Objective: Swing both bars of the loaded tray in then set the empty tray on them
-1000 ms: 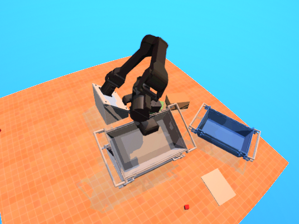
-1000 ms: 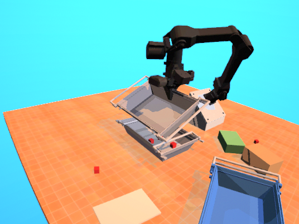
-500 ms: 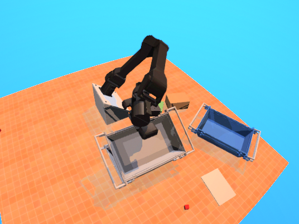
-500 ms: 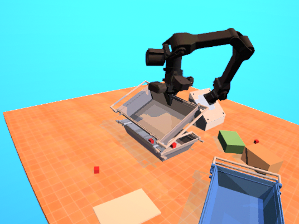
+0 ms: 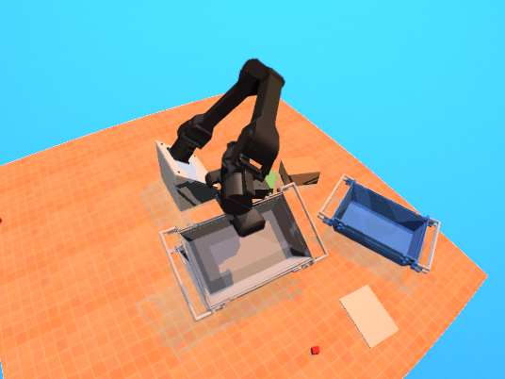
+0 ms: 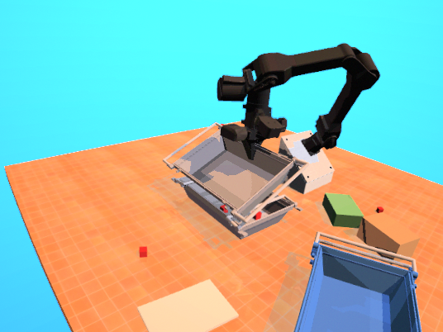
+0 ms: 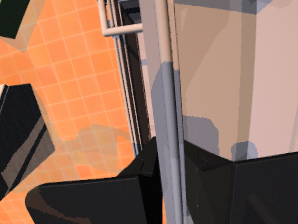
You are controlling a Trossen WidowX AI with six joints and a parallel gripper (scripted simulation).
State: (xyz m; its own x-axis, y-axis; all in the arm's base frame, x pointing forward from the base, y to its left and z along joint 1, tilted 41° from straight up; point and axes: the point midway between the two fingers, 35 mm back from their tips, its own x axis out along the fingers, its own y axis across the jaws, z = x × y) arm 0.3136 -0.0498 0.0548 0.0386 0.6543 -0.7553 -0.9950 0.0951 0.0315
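Right now my gripper tip is 8 cm short of the grey tray, 1 cm to the left of it and 1 cm above it. From my gripper tip the other things lie so: brown box 14 cm behind, 36 cm to the left, 11 cm below; red cube 34 cm ahead, 2 cm to the left, 14 cm below; green box 18 cm behind, 22 cm to the left, 12 cm below.
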